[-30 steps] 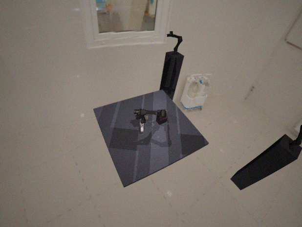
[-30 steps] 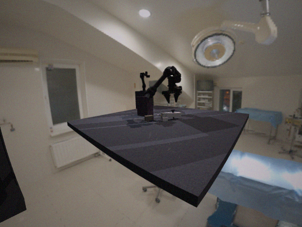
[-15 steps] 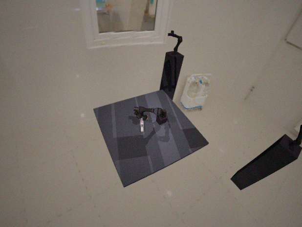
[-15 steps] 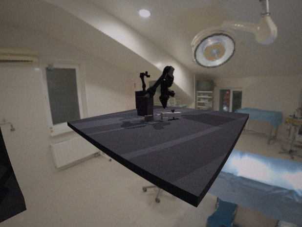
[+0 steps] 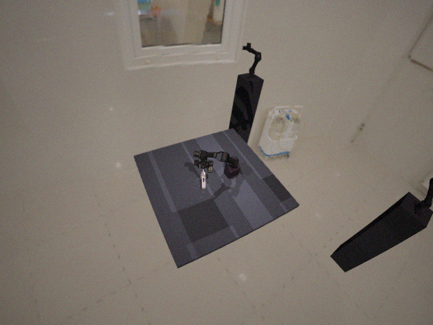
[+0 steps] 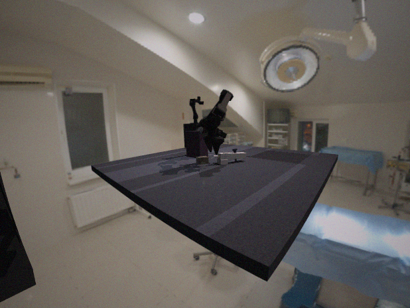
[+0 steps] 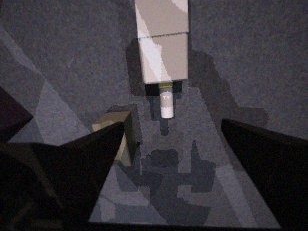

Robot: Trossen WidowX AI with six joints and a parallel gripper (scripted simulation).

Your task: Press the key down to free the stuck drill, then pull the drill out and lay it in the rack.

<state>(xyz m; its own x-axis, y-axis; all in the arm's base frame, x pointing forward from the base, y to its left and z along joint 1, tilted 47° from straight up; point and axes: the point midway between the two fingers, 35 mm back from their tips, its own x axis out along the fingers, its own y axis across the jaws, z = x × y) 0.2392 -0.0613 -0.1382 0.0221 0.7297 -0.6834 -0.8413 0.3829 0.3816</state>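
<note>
Now: the block 110 mm to the left of my gripper tip, 60 mm ahead of it and 40 mm below it.
</note>
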